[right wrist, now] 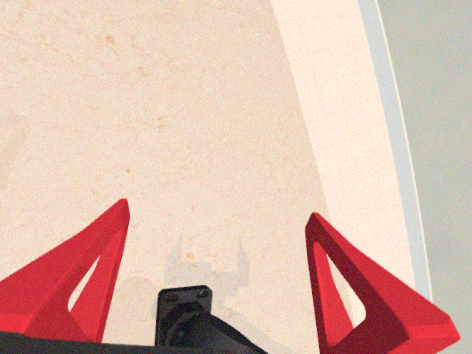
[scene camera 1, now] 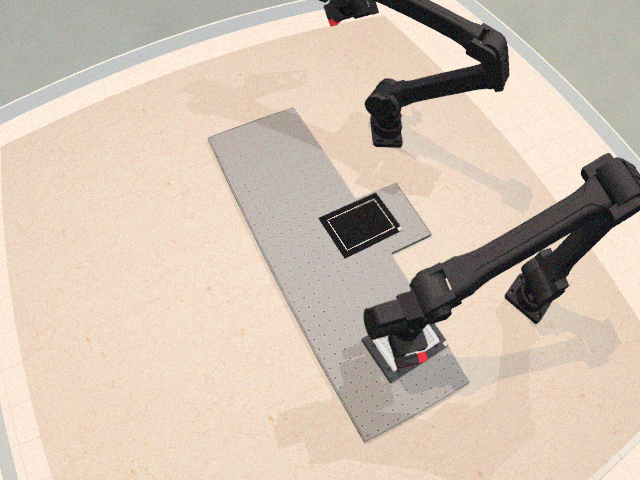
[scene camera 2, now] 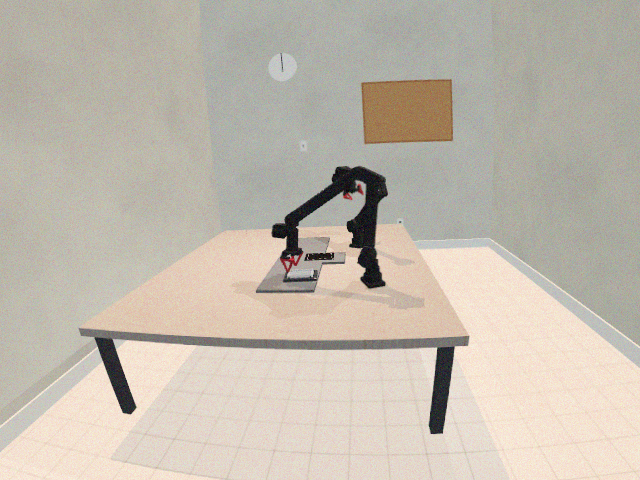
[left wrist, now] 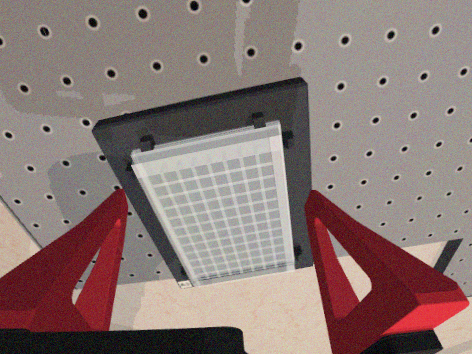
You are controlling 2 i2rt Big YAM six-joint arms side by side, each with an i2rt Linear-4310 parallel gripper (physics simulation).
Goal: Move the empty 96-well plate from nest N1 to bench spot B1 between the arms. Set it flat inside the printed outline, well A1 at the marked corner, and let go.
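Pixels of known places: left gripper, fingertip midpoint: [scene camera 1: 392,345] [scene camera 2: 291,268] [left wrist: 220,197]; right gripper, fingertip midpoint: [right wrist: 221,214] [scene camera 1: 356,14] [scene camera 2: 357,196]; left arm's base, link origin: [scene camera 1: 527,299] [scene camera 2: 372,282]; right arm's base, link origin: [right wrist: 181,323] [scene camera 1: 385,132] [scene camera 2: 358,245].
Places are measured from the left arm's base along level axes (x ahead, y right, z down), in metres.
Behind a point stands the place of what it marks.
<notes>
The clear-white 96-well plate [scene camera 1: 382,349] {z -0.039, x 0.366, y 0.207 m} [scene camera 2: 302,274] {z -0.037, x 0.307, y 0.149 m} [left wrist: 225,215] {z -0.038, x 0.322, y 0.183 m} sits in the dark nest N1 [scene camera 1: 376,356] {z -0.025, x 0.382, y 0.208 m} [left wrist: 200,107] {z -0.025, x 0.387, y 0.204 m}, between its small black corner posts. A white tag [left wrist: 185,284] {z -0.025, x 0.253, y 0.107 m} marks the nest's near-left corner in the left wrist view. My left gripper [scene camera 2: 292,268] {z -0.057, x 0.352, y 0.195 m} [left wrist: 220,197] {z -0.057, x 0.352, y 0.195 m} is open above the plate, one red finger toward each long side, touching neither. It hides part of the plate in scene camera 1. Bench spot B1 [scene camera 1: 360,225] {z -0.015, x 0.151, y 0.455 m} [scene camera 2: 319,256] {z -0.015, x 0.148, y 0.454 m} is a black pad with a white outline and a white corner mark [scene camera 1: 399,228] {z -0.015, x 0.089, y 0.379 m}. My right gripper [scene camera 2: 354,196] {z -0.288, x -0.243, y 0.831 m} [right wrist: 221,214] {z -0.288, x -0.243, y 0.831 m} is open and empty, high above the table.
The grey perforated board [scene camera 1: 268,206] {z -0.013, x 0.269, y 0.656 m} carries the nest and the black pad. The right arm's base [scene camera 1: 386,135] {z -0.030, x -0.124, y 0.590 m} stands beyond the pad in scene camera 1. The left arm's base [scene camera 1: 532,302] {z -0.050, x 0.032, y -0.009 m} stands at the right. The left forearm [scene camera 1: 506,253] {z -0.408, x 0.239, y 0.125 m} reaches over the table [scene camera 1: 155,310] {z 0.000, x 0.657, y 0.651 m}.
</notes>
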